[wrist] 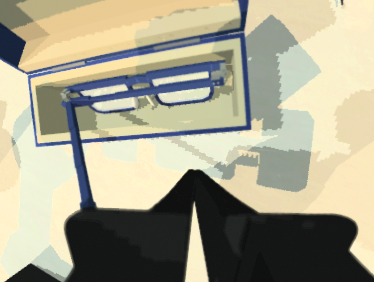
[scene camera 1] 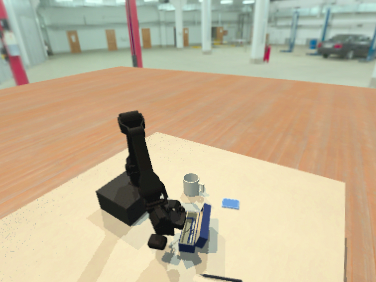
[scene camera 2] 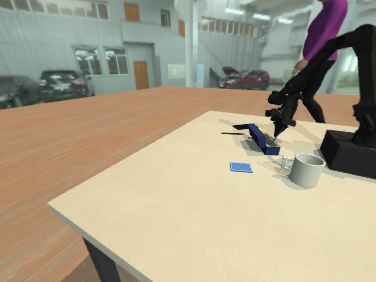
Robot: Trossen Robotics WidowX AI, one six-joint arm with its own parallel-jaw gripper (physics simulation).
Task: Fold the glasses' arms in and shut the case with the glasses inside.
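Frame: origin at the arm's base, x ahead, y left, z up, level; metres.
Seen in the pictures: gripper, fingertip midpoint: (wrist: 193, 175) (scene camera 1: 173, 235); arm's base at its link origin: (scene camera 1: 137, 181) (scene camera 2: 365, 144).
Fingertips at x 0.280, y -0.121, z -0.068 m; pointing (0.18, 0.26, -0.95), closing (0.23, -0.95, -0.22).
Observation:
Pixels of each thing's top centre, then the offset from my fingertips to it. "*": a spot on its surface instead.
- glasses at a spot on its surface: (wrist: 185, 70) * 0.006 m down, 0.067 m ahead, 0.027 m left
- grey mug at a spot on its surface: (scene camera 2: 307, 171) * 0.023 m up, 0.086 m back, 0.331 m left
- blue card at its top centre: (scene camera 2: 241, 166) (scene camera 1: 230, 203) 0.032 m down, 0.114 m ahead, 0.303 m left
- dark pen at its top centre: (scene camera 1: 220, 277) (scene camera 2: 233, 132) 0.028 m down, 0.214 m ahead, 0.043 m right
- flat black object at its top centre: (scene camera 2: 245, 125) 0.029 m down, 0.173 m ahead, 0.209 m right
The open blue case (scene camera 1: 187, 247) (scene camera 2: 272, 150) (wrist: 241, 85) stands on the table, its lid (scene camera 1: 204, 226) (scene camera 2: 257, 136) (wrist: 100, 30) raised along the far side in the wrist view. The glasses (wrist: 185, 70) lie in the case. One glasses arm (wrist: 175, 87) is folded across the lenses. The other glasses arm (wrist: 77, 150) sticks out over the near rim from the left hinge, and its end meets the gripper body's outline in the wrist view. My gripper (wrist: 193, 175) (scene camera 2: 276, 131) is shut and empty, its tips beside the case on the near side; whether it touches that arm is unclear.
A grey mug (scene camera 1: 191, 185) (scene camera 2: 307, 171) and a blue card (scene camera 1: 230, 204) (scene camera 2: 241, 167) are on the table. A dark pen (scene camera 1: 221, 278) (scene camera 2: 232, 133) lies beyond the lid, near a flat black object (scene camera 2: 245, 126). The robot's base block (scene camera 1: 120, 200) (scene camera 2: 345, 155) stands nearby.

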